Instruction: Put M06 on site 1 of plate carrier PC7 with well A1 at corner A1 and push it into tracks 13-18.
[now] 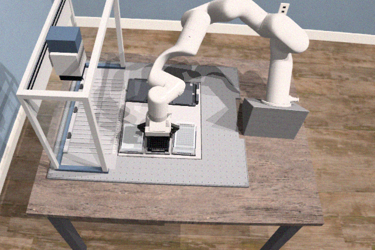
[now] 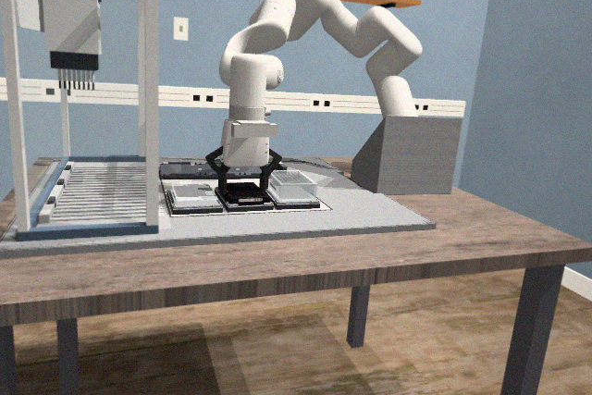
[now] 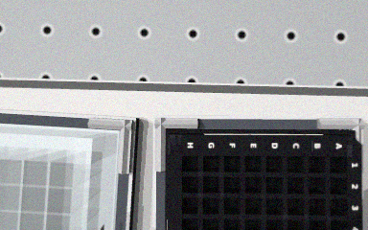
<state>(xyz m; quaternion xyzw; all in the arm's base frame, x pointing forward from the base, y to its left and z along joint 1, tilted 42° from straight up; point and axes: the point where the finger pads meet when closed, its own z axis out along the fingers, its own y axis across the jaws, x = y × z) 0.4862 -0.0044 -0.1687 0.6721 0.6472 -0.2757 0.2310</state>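
Now: hand 10 mm above the black 96-well plate M06. The rest, counted from my hand: clear deep-well block M09 (110 mm behind); then dark nest S2 (20 mm below); then white plate M60 (110 mm ahead, 10 mm below).
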